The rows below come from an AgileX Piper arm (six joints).
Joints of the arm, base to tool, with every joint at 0 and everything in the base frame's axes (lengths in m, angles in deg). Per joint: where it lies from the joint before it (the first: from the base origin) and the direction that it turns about. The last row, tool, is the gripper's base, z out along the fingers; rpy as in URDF.
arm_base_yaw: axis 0 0 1 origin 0 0 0.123
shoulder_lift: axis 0 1 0 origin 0 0 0
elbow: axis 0 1 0 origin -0.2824 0 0.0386
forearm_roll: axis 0.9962 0 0.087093 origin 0.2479 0 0.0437
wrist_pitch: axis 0 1 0 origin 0 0 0
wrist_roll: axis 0.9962 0 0.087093 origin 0.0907 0 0.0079
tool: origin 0 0 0 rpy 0 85 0
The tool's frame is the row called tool.
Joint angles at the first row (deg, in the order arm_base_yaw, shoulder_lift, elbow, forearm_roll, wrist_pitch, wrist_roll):
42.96, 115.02, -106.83, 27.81, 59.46, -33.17
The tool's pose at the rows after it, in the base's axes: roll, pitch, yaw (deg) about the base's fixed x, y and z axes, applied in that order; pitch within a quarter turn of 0, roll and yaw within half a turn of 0; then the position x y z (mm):
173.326 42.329 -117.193 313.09 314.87 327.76
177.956 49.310 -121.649 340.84 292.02 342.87
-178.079 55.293 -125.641 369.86 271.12 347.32
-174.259 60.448 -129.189 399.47 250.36 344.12
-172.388 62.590 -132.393 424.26 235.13 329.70
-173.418 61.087 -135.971 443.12 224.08 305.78
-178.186 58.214 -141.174 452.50 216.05 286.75
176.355 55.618 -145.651 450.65 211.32 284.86
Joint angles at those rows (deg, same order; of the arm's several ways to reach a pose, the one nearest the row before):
40.97, 111.55, -106.83, 25.82, 54.97, -32.64
36.99, 110.43, -106.83, 24.83, 47.42, -31.84
33.23, 110.88, -106.83, 24.48, 39.74, -31.59
29.65, 112.40, -106.83, 24.44, 31.99, -31.59
27.00, 114.91, -106.83, 24.43, 26.68, -31.59
24.98, 117.94, -106.83, 24.44, 25.10, -31.59
23.50, 119.95, -106.83, 25.63, 26.64, -31.37
22.73, 119.75, -106.83, 26.95, 30.23, -30.42

